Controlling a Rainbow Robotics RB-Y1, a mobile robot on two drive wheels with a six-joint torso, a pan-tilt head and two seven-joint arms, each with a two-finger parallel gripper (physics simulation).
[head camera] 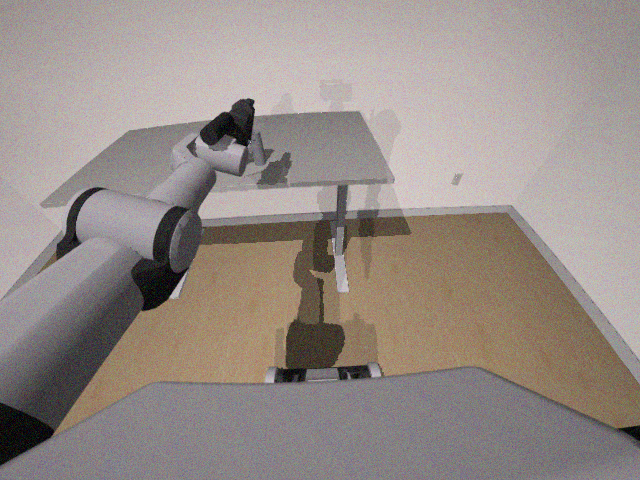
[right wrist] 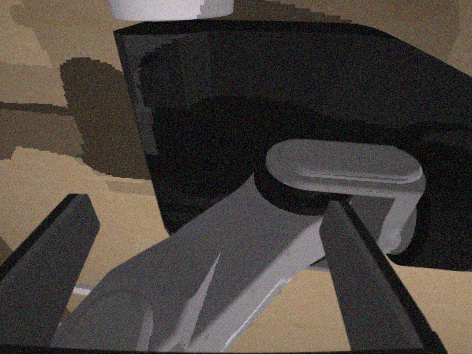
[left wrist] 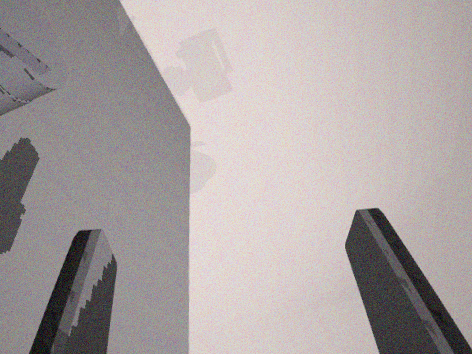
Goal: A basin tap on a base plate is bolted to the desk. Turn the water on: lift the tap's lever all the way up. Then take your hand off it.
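Places are measured from the robot's base along level axes (x right, y ahead, z up), in centimetres.
Pixels of known places: left gripper, fingertip midpoint: (head camera: 249, 115) (left wrist: 232, 238); right gripper, fingertip midpoint: (right wrist: 210, 213).
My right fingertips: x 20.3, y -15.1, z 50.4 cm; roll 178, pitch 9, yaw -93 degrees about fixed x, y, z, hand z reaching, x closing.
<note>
Behind a point stands the place of what it marks.
The tap's grey upright body (head camera: 258, 149) {x -21.0, y 67.7, z 102.8 cm} stands on the desk (head camera: 330, 149) {x 8.0, y 80.2, z 95.1 cm} (left wrist: 150, 200) {x 13.5, y 90.3, z 95.1 cm} in the head view, just right of my left wrist. My left arm hides its lever and most of its base plate, so the lever's position cannot be told. My left gripper (head camera: 246, 109) {x -18.2, y 55.3, z 119.5 cm} (left wrist: 232, 238) {x -18.2, y 55.3, z 119.5 cm} is open and empty, above the desk and beside the tap in the head view. A pale rounded piece (left wrist: 20, 82) {x -21.6, y 67.7, z 108.0 cm}, apparently part of the tap, shows at the upper left of the left wrist view, outside the fingers. My right gripper (right wrist: 210, 213) {x 20.3, y -15.1, z 50.4 cm} is open and empty, away from the tap.
My left arm (head camera: 180, 180) {x -20.0, y 14.5, z 124.2 cm} reaches over the desk's front edge. A desk leg (head camera: 341, 222) {x 16.6, y 89.7, z 39.2 cm} stands below its right part. The wall (head camera: 465, 103) {x 101.8, y 135.8, z 100.2 cm} (left wrist: 325, 125) {x 48.0, y 135.1, z 134.0 cm} rises behind. Parts of my own body (right wrist: 240, 70) {x 17.1, y -12.1, z 16.9 cm} lie close beyond the right fingers.
</note>
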